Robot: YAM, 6 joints.
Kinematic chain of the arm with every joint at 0, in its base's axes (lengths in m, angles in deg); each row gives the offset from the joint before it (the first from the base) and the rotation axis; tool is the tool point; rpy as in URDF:
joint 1: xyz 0 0 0.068 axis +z
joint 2: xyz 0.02 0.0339 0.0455 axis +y
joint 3: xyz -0.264 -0.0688 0 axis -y
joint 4: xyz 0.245 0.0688 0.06 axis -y
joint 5: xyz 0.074 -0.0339 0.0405 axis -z
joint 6: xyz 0.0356 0 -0.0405 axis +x
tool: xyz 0 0 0 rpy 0 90 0
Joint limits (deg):
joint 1: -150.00..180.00
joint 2: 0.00..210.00
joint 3: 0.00..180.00
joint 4: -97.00..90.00
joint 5: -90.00..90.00
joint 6: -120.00..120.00
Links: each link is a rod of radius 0.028 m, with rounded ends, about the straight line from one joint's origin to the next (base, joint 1, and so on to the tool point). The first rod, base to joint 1, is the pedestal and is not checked.
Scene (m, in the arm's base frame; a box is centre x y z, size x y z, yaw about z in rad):
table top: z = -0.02
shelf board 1: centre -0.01 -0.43 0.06 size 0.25 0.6 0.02 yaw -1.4
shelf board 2: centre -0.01 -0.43 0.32 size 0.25 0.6 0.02 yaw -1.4
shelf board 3: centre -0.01 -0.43 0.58 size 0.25 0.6 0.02 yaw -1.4
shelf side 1: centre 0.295 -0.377 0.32 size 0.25 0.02 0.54 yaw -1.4
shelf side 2: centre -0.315 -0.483 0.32 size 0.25 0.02 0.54 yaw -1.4
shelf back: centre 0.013 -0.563 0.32 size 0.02 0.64 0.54 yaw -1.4
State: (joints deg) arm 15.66 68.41 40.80 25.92 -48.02 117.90
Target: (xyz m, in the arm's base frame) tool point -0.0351 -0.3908 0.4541
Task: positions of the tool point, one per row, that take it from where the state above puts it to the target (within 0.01 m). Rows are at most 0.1 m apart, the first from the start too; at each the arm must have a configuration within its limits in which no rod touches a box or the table.
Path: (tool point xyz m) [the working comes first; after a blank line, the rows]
Joints at the target: -97.93 96.10 89.89 31.84 -32.56 117.90
Straight joint move there: touches shelf side 1.

1: 0.2772 0.0390 0.3283
2: 0.2892 -0.0265 0.3609
3: 0.2831 -0.0944 0.3931
4: 0.2588 -0.1591 0.4248
5: 0.2180 -0.2157 0.4555
6: 0.1638 -0.2597 0.4853
7: 0.1132 -0.3162 0.4773
8: 0.0460 -0.3615 0.4670
9: -0.0351 -0.3908 0.4541

